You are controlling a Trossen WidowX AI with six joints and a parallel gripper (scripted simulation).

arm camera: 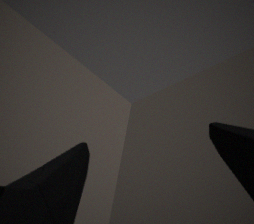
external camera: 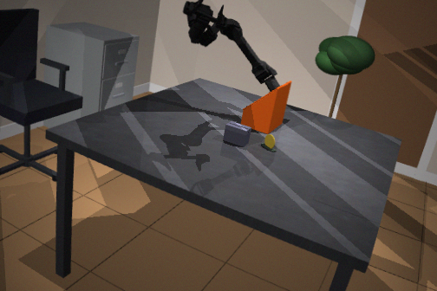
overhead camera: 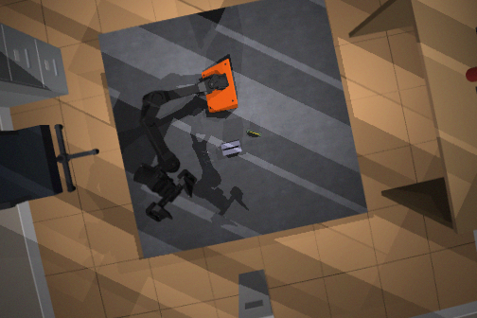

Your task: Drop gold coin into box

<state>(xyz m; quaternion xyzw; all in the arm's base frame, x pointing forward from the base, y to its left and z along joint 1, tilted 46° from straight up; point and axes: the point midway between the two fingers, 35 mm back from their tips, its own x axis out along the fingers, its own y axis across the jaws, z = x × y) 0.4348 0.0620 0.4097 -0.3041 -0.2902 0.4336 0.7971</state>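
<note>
Right now the gold coin is 13 cm behind my gripper tip, 32 cm to the left of it and 56 cm below it.
</note>
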